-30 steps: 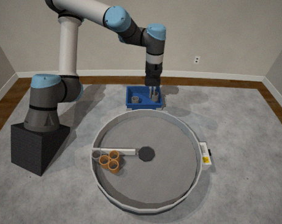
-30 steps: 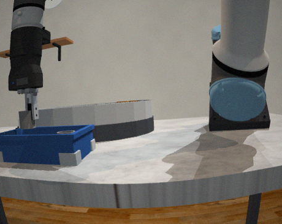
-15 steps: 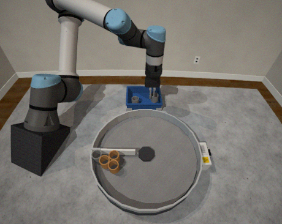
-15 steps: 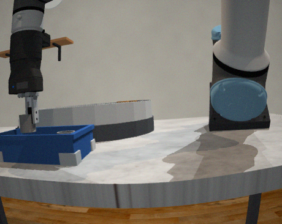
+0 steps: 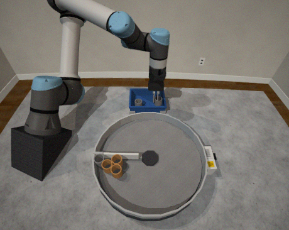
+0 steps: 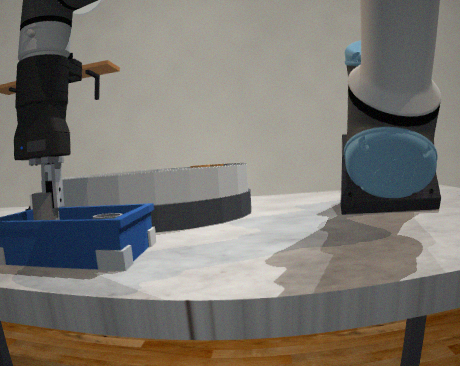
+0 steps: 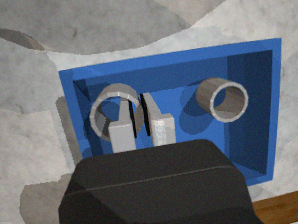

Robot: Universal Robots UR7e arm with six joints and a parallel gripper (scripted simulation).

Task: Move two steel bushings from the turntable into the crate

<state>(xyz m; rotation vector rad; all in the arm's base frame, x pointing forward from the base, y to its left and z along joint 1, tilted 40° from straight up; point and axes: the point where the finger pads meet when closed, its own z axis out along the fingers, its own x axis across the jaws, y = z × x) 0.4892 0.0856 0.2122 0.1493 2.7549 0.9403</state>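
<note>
Right now my hand is 50 mm above the blue crate, 40 mm to the right of it and 40 mm past it. The rest, counted from my hand: round turntable 310 mm to the right, 40 mm behind, 20 mm below.
</note>
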